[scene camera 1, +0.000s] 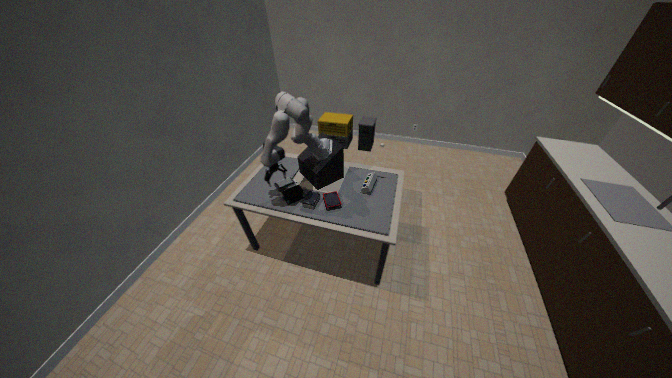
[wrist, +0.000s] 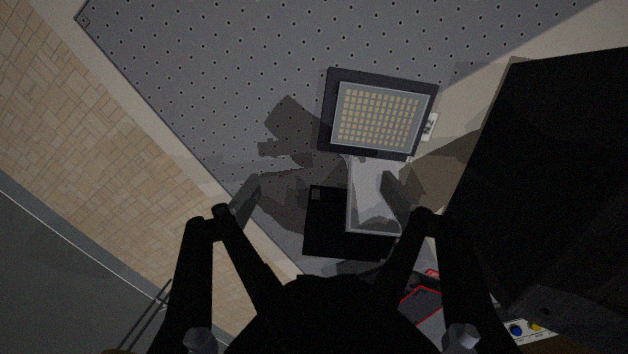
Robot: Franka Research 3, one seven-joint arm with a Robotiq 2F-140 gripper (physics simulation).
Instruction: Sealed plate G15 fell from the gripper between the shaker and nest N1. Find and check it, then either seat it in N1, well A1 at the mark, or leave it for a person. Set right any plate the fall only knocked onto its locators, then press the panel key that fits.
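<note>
My gripper [scene camera 1: 277,179] [wrist: 320,182] is wide open and empty, above the left part of the table. In the wrist view a grey, translucent plate [wrist: 362,202] shows between and below the fingers. It appears tilted, partly over a black block [scene camera 1: 291,193] [wrist: 325,222]; its label cannot be read, so I cannot tell whether it is G15. The right finger hides part of it. Beyond it, a plate with yellowish wells [wrist: 378,119] sits in a dark nest [wrist: 325,107], roughly parallel to its rim. The key panel [scene camera 1: 368,183] [wrist: 542,330] carries coloured keys. I cannot tell which fixture is N1.
A low dark device [scene camera 1: 311,199] and a red-edged tray [scene camera 1: 332,200] [wrist: 421,306] stand right of the block. A large black box [scene camera 1: 322,167] [wrist: 545,170] rises close behind. A small label [wrist: 429,127] lies beside the nest. The perforated mat [scene camera 1: 367,215] [wrist: 200,65] covers much of the table.
</note>
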